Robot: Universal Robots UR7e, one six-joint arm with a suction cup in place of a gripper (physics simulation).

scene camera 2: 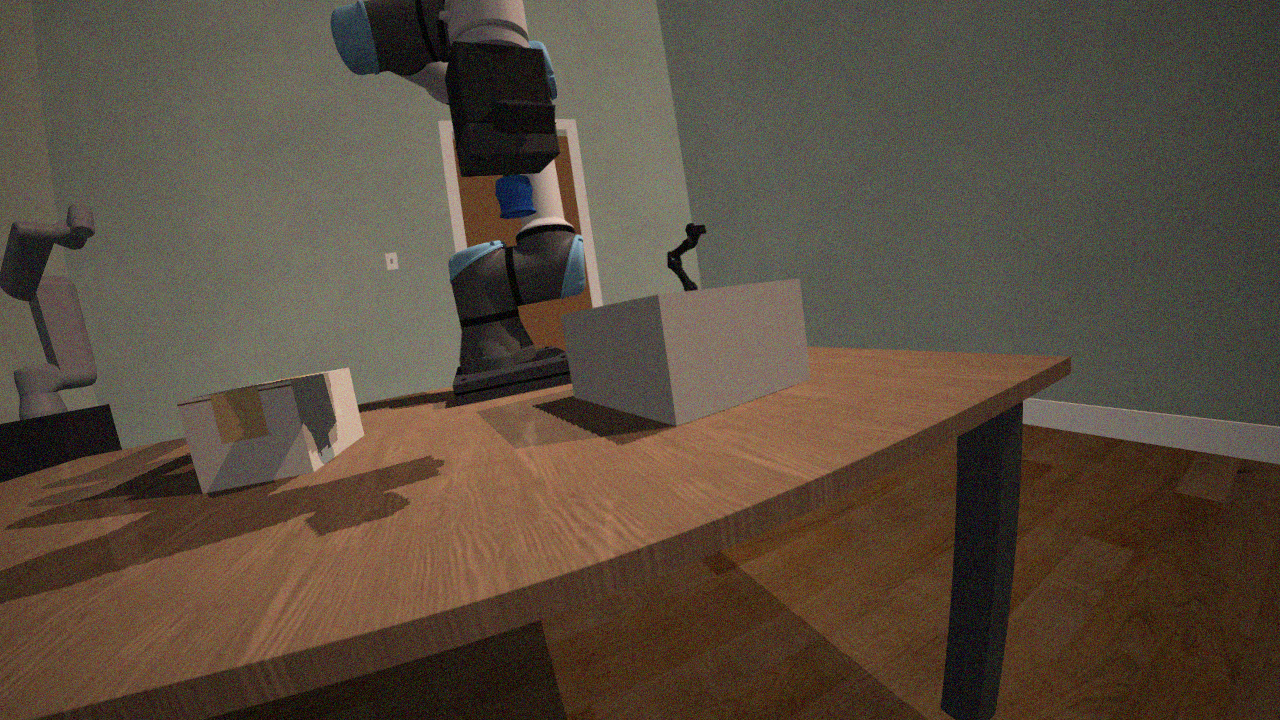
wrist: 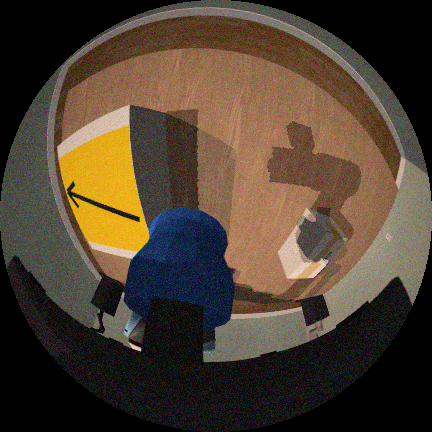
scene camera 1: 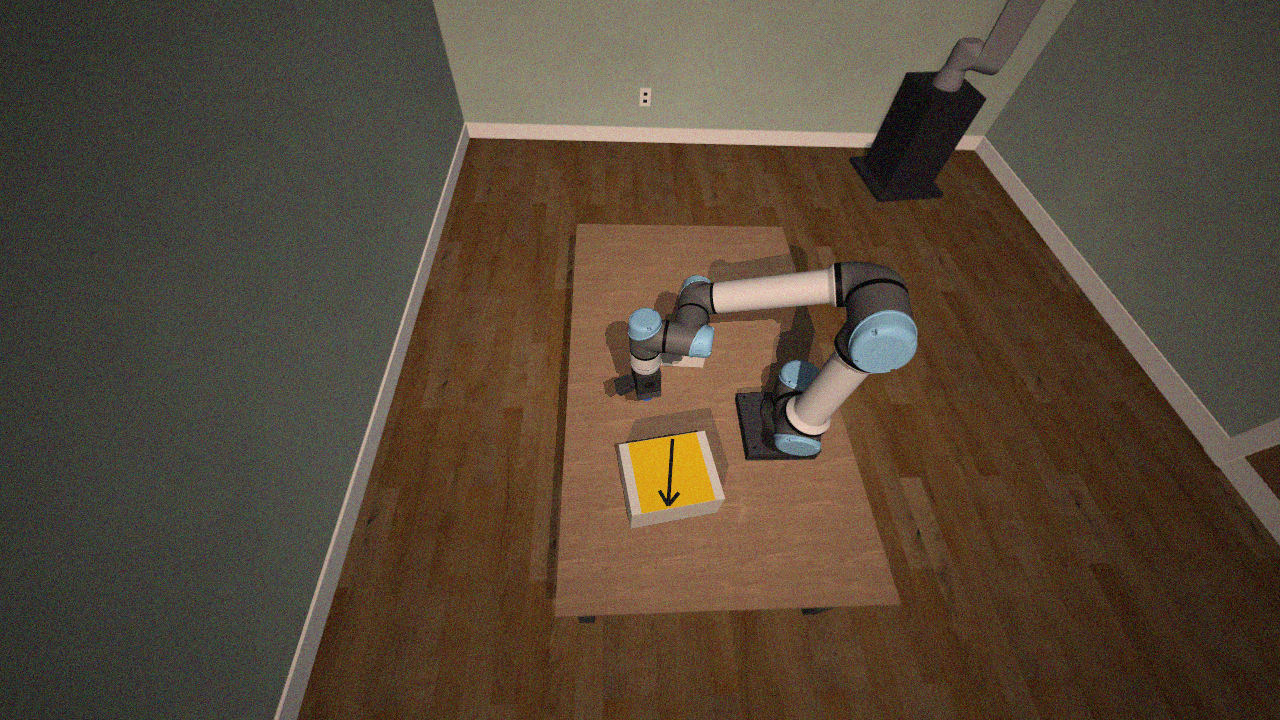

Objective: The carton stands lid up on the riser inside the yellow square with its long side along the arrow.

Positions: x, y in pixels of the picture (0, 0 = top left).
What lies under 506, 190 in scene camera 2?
My suction cup.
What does the grey riser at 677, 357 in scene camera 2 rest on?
The table.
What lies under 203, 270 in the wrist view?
My suction cup.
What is my suction cup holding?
Nothing.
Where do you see a carton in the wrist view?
316, 238
